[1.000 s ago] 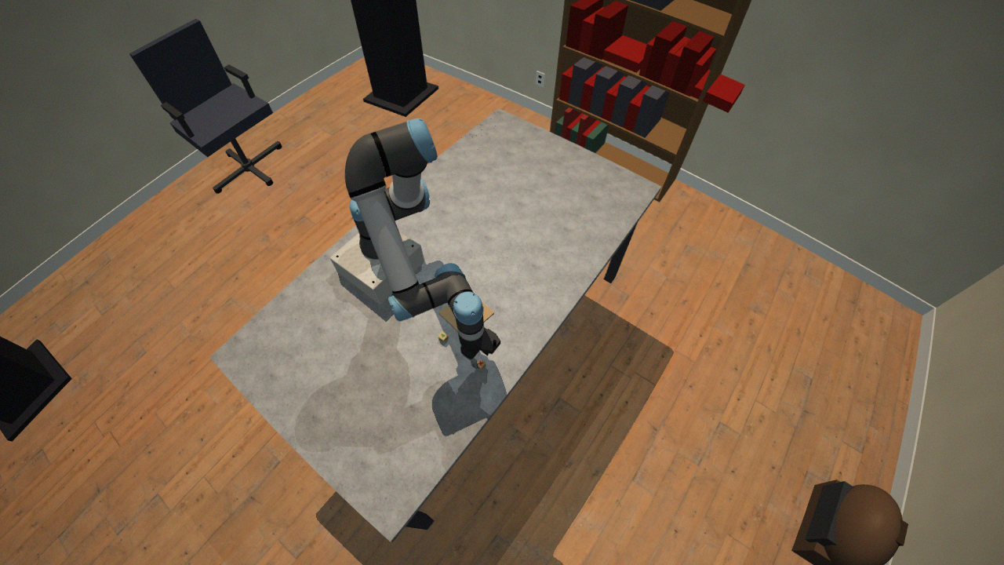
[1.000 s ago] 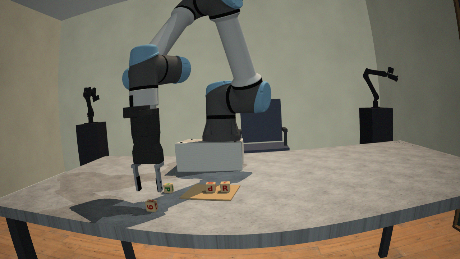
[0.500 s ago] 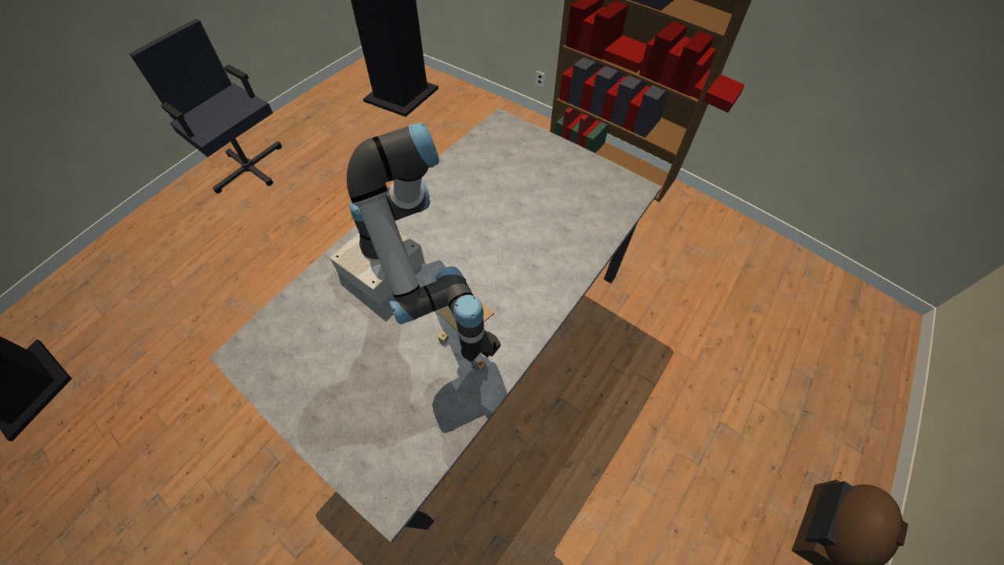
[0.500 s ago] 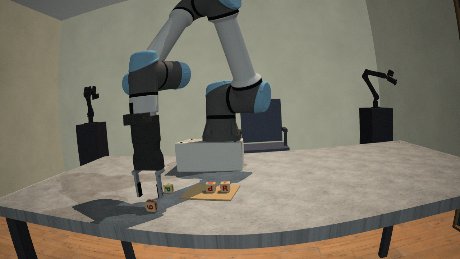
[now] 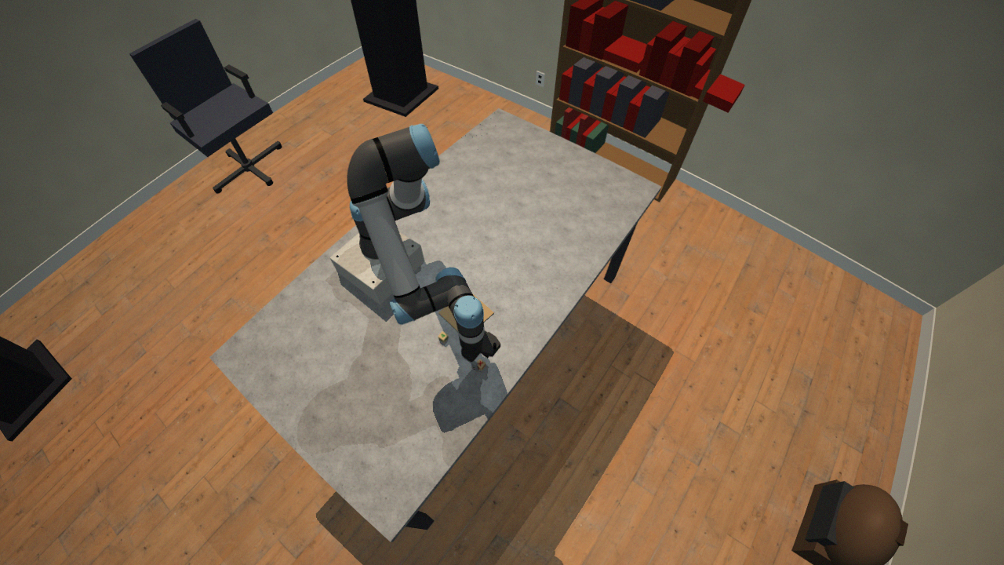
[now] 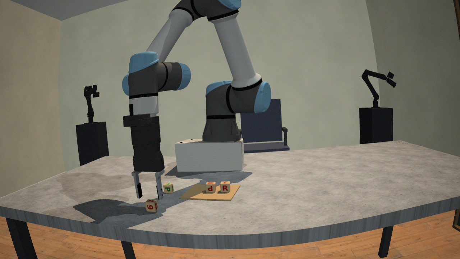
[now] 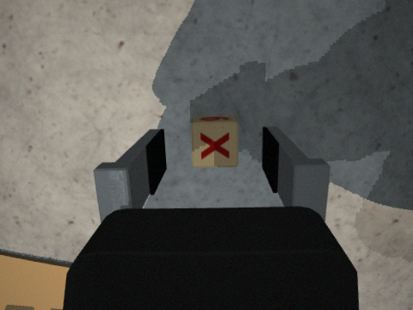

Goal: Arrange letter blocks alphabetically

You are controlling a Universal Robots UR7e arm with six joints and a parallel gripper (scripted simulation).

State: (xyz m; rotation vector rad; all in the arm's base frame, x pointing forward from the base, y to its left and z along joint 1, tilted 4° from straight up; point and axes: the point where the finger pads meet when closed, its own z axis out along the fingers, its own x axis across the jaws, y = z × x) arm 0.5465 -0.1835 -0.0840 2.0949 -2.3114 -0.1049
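The X block is 40 mm below my hand. Round my hand: Q block (150 mm behind, 140 mm to the left, 30 mm below); then tan mat (150 mm behind, 140 mm to the left, 50 mm below).
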